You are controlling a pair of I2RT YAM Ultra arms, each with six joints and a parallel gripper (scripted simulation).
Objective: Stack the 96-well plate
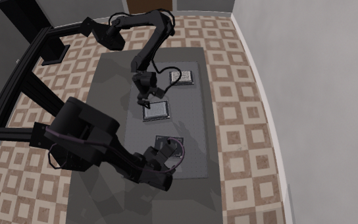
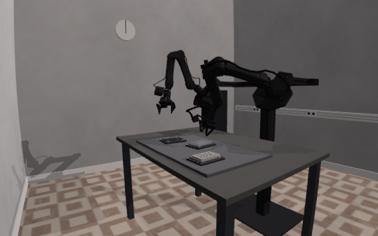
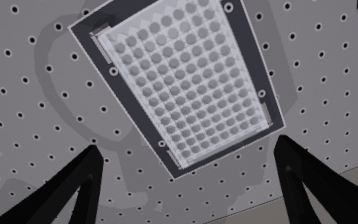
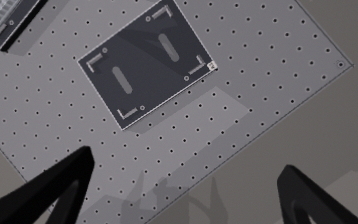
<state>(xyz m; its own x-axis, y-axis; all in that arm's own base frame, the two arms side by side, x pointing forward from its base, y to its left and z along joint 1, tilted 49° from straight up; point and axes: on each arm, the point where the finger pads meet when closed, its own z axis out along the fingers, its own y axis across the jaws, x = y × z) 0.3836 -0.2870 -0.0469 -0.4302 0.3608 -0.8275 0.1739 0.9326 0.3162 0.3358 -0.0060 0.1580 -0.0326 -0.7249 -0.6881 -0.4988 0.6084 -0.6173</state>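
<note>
Now: the clear 96-well plate 7 cm below my left hand, 2 cm to the right of it and 1 cm ahead of it. Also, from my left hand: black plate nest 8 cm below, 2 cm to the right, 1 cm ahead.
</note>
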